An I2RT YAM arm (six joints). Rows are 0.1 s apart.
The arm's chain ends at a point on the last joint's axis. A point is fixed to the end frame.
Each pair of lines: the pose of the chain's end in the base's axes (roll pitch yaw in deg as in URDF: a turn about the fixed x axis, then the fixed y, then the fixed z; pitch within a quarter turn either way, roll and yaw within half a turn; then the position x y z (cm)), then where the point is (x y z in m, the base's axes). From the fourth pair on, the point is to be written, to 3 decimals.
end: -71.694 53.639 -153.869 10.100 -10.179 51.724
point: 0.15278 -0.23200 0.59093
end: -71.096 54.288 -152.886 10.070 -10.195 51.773
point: 0.15266 -0.23167 0.59214
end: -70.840 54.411 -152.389 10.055 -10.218 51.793
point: 0.15293 -0.23154 0.59267
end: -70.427 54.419 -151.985 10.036 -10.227 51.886
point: 0.153 -0.231 0.594
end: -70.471 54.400 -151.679 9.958 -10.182 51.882
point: 0.153 -0.231 0.594
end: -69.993 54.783 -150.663 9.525 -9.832 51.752
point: 0.149 -0.226 0.593
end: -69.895 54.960 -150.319 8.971 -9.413 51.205
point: 0.144 -0.222 0.588
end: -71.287 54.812 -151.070 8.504 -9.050 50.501
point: 0.141 -0.219 0.579
